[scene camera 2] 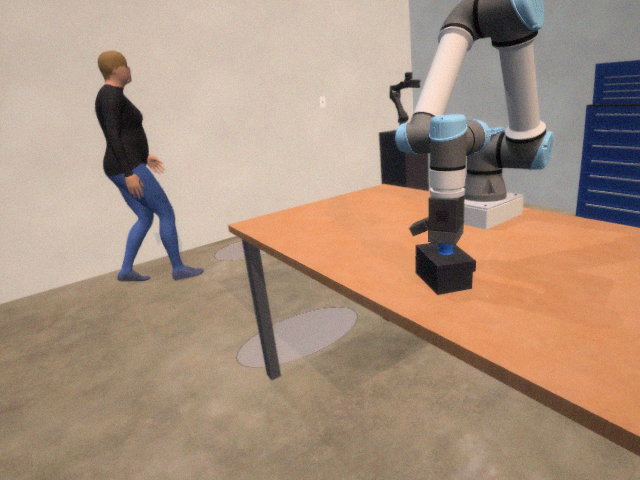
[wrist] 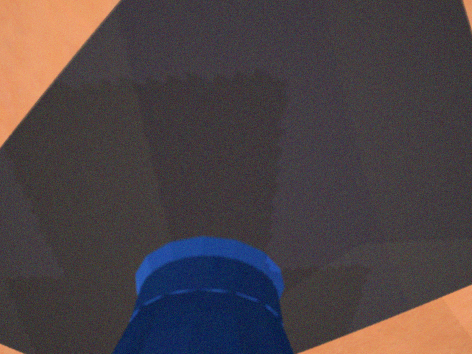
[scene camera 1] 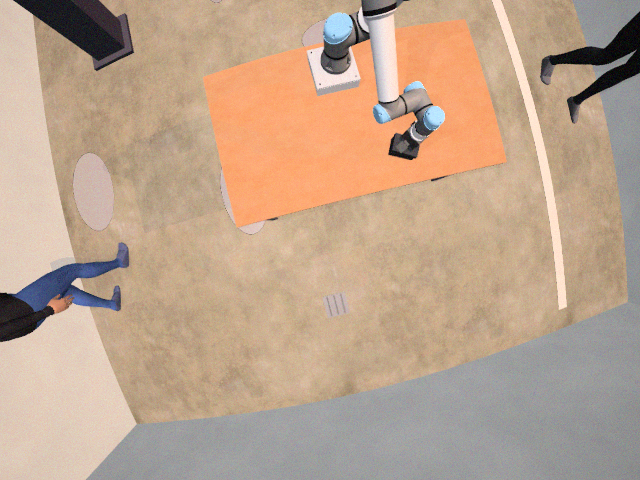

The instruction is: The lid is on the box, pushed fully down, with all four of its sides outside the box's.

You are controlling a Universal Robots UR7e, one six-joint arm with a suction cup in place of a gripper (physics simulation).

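Frame: origin at the arm's base, x down, y ahead, z right, level; metres.
Seen in the pictures: end effector, tool point: [scene camera 2: 445, 256] [wrist: 213, 250]; arm's base, origin of the base link: [scene camera 2: 483, 196] [scene camera 1: 335, 61].
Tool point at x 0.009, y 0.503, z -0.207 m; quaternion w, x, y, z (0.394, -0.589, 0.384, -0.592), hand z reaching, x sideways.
Pixels of each thing's top centre, then the offset from my tool point to it. Level surfaces: height alone.
- black lid, middle of its top: [wrist: 191, 289] [scene camera 2: 444, 251] [scene camera 1: 406, 144] dx -0.014, dy +0.005, dz +0.001 m
- black box, middle of its top: [scene camera 2: 442, 262] [scene camera 1: 404, 146] dx +0.013, dy +0.005, dz +0.004 m
- orange table, its level: dx +0.060 m
The black lid [scene camera 2: 434, 254] [wrist: 320, 150] sits on the black box [scene camera 2: 454, 283] on the table. In the second scene view no gap shows between them, and the lid's edge stands out slightly past the box's side at the right. The box's lower part shows below the lid's rim. In the first scene view the lid [scene camera 1: 397, 151] shows under the arm's tool. My gripper, a blue suction cup [scene camera 2: 445, 252] [wrist: 207, 250], touches the lid's top and is shut on it. The lid's far sides are hidden.
The orange table [scene camera 1: 289, 129] [scene camera 2: 330, 237] carries the arm's white base plate [scene camera 1: 333, 82] [scene camera 2: 493, 211] behind the box. A person [scene camera 1: 67, 279] [scene camera 2: 124, 134] stands off the table's left end. A blue drawer cabinet [scene camera 2: 610, 155] stands at the back right.
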